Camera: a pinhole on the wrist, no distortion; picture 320 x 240 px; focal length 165.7 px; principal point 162.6 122.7 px. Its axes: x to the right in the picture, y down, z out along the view. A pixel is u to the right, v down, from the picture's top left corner.
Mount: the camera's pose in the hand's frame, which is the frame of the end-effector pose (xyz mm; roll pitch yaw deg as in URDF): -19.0 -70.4 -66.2 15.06 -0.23 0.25
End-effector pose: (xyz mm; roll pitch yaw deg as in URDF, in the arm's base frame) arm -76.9 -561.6 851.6 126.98 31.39 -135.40
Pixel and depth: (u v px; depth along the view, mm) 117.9 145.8 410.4
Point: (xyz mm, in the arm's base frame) -25.7 -227.9 659.6
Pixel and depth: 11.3 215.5 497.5
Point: 0.3 115.3 896.6
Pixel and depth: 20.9 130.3 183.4
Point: 71.8 -382.2 810.3
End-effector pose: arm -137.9 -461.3 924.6 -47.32 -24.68 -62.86
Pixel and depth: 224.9 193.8 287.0
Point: 7.1 -390.0 1128.1
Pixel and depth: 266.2 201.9 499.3
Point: 257.7 -413.7 1319.9
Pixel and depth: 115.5 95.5 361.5
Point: -213.5 -213.5 1186.3
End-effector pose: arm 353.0 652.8 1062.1 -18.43 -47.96 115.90
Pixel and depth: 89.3 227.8 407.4
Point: 351.9 212.7 1147.0
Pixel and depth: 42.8 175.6 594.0
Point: 539.5 -38.4 1088.9
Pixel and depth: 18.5 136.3 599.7
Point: 696.9 -41.3 1030.2
